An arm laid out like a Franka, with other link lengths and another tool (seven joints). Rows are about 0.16 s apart.
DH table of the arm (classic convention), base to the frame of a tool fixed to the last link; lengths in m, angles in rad. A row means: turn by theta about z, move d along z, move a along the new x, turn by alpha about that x. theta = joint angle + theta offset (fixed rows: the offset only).
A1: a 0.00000; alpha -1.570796; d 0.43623; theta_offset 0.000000
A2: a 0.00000; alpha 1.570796; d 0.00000; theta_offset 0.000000
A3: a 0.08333; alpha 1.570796; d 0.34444; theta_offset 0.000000
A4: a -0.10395; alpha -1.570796; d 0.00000; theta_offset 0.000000
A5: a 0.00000; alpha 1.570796; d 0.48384; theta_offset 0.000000
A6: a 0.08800; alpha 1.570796; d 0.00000; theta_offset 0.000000
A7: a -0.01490; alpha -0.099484; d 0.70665; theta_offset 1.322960
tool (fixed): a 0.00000; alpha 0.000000; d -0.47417; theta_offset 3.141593
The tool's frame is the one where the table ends.
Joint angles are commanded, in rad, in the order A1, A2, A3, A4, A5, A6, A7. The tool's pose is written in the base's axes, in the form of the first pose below.
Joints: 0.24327 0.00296 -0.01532 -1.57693 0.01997 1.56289 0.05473
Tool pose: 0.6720, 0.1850, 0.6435, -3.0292, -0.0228, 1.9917
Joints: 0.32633 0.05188 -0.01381 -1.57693 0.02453 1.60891 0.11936
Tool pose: 0.6753, 0.2461, 0.6147, -3.0254, -0.0261, 2.0104
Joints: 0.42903 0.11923 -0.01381 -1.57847 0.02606 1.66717 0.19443
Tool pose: 0.6712, 0.3215, 0.5719, -3.0129, -0.0258, 2.0362
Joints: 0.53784 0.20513 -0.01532 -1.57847 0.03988 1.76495 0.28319
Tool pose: 0.6632, 0.4072, 0.5192, -3.0221, -0.0352, 2.0498
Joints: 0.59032 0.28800 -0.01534 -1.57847 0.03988 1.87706 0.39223
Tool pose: 0.6713, 0.4540, 0.4683, -3.0476, -0.0349, 1.9903
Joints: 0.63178 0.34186 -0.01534 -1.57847 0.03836 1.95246 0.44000
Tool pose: 0.6689, 0.4896, 0.4348, -3.0676, -0.0364, 1.9828
